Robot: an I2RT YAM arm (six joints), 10 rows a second.
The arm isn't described. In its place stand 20 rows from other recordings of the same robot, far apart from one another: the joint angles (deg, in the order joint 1, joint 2, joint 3, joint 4, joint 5, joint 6), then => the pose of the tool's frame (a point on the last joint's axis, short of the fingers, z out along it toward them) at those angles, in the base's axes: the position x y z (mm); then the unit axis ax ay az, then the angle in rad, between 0 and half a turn.
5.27, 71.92, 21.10, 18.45, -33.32, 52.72 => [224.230 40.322 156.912 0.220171 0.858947 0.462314 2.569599]
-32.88, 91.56, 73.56, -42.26, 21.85, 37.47 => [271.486 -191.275 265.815 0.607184 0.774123 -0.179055 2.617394]
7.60, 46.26, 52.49, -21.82, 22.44, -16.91 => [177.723 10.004 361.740 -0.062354 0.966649 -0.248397 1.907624]
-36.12, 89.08, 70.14, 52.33, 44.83, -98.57 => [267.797 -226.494 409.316 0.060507 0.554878 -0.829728 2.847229]
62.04, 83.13, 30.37, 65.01, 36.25, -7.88 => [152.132 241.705 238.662 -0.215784 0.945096 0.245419 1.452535]
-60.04, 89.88, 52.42, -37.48, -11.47, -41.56 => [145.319 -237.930 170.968 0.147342 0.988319 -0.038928 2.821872]
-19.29, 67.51, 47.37, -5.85, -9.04, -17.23 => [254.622 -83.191 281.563 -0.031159 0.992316 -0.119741 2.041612]
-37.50, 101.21, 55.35, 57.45, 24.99, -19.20 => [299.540 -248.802 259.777 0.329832 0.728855 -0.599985 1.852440]
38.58, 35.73, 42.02, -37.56, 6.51, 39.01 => [108.929 81.732 297.379 0.034150 0.955073 0.294396 2.291025]
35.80, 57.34, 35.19, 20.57, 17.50, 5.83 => [196.847 128.772 295.982 -0.110495 0.974413 0.195731 1.638028]
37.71, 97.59, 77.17, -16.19, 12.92, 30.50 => [315.509 233.880 281.114 -0.005941 0.982785 0.184657 2.261512]
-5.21, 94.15, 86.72, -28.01, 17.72, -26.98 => [375.179 -45.090 342.051 -0.105159 0.954189 -0.280115 2.324732]
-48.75, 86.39, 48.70, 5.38, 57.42, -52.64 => [183.610 -254.864 224.869 -0.205887 -0.776955 0.594939 3.026414]
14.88, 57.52, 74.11, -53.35, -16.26, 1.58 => [173.882 56.516 398.922 -0.182369 0.960991 0.207938 2.272714]
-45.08, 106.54, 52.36, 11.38, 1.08, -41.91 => [259.097 -260.772 128.570 0.030372 0.955337 -0.293954 2.564686]
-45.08, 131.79, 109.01, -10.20, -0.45, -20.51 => [379.376 -380.040 211.136 0.202304 0.938643 -0.279325 2.311787]
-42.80, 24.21, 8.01, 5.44, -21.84, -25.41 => [109.073 -82.953 191.044 -0.006346 0.957639 -0.287902 1.853899]
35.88, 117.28, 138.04, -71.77, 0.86, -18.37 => [338.820 244.425 405.900 -0.453078 0.890262 0.046417 2.467071]
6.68, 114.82, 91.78, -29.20, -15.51, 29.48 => [441.942 61.345 226.821 0.147801 0.962121 0.229079 2.604827]
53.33, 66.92, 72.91, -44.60, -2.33, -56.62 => [141.886 192.987 373.236 -0.824461 0.565882 0.006515 2.244096]
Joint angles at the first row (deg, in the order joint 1, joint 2, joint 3, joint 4, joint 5, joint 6):
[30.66, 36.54, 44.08, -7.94, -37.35, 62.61]
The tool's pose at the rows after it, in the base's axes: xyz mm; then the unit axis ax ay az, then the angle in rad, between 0 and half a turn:
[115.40 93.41 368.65 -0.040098 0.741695 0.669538 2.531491]
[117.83 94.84 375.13 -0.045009 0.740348 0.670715 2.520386]
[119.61 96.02 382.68 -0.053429 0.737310 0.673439 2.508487]
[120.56 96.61 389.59 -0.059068 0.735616 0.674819 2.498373]
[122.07 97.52 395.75 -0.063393 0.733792 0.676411 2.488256]
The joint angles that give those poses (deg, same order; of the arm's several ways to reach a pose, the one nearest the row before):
[30.64, 37.57, 45.86, -8.56, -37.27, 61.55]
[30.64, 38.76, 47.38, -8.44, -37.27, 61.05]
[30.62, 39.86, 49.04, -8.24, -37.58, 60.49]
[30.61, 40.70, 50.64, -8.52, -37.70, 60.00]
[30.61, 41.60, 52.07, -8.53, -37.71, 59.64]

